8 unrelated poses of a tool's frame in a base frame.
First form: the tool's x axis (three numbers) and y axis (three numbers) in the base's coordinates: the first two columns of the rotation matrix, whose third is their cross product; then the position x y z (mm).
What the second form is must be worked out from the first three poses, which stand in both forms.
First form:
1: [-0.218, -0.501, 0.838, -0.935, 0.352, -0.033, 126, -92, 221]
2: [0.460, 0.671, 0.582, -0.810, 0.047, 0.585, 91, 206, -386]
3: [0.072, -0.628, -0.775, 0.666, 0.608, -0.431, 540, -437, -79]
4: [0.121, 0.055, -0.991, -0.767, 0.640, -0.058, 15, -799, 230]
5: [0.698, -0.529, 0.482, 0.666, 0.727, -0.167, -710, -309, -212]
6: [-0.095, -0.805, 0.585, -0.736, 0.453, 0.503, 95, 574, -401]
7: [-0.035, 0.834, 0.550, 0.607, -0.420, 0.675, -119, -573, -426]
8: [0.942, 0.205, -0.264, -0.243, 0.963, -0.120, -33, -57, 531]
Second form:
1:
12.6, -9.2, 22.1
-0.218, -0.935, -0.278
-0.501, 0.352, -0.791
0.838, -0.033, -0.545

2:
9.1, 20.6, -38.6
0.460, -0.810, 0.365
0.671, 0.047, -0.741
0.582, 0.585, 0.565

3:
54.0, -43.7, -7.9
0.072, 0.666, 0.742
-0.628, 0.608, -0.485
-0.775, -0.431, 0.462

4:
1.5, -79.9, 23.0
0.121, -0.767, 0.631
0.055, 0.640, 0.767
-0.991, -0.058, 0.120

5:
-71.0, -30.9, -21.2
0.698, 0.666, -0.262
-0.529, 0.727, 0.438
0.482, -0.167, 0.860

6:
9.5, 57.4, -40.1
-0.095, -0.736, -0.670
-0.805, 0.453, -0.383
0.585, 0.503, -0.636

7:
-11.9, -57.3, -42.6
-0.035, 0.607, 0.794
0.834, -0.420, 0.357
0.550, 0.675, -0.492

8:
-3.3, -5.7, 53.1
0.942, -0.243, 0.230
0.205, 0.963, 0.177
-0.264, -0.120, 0.957

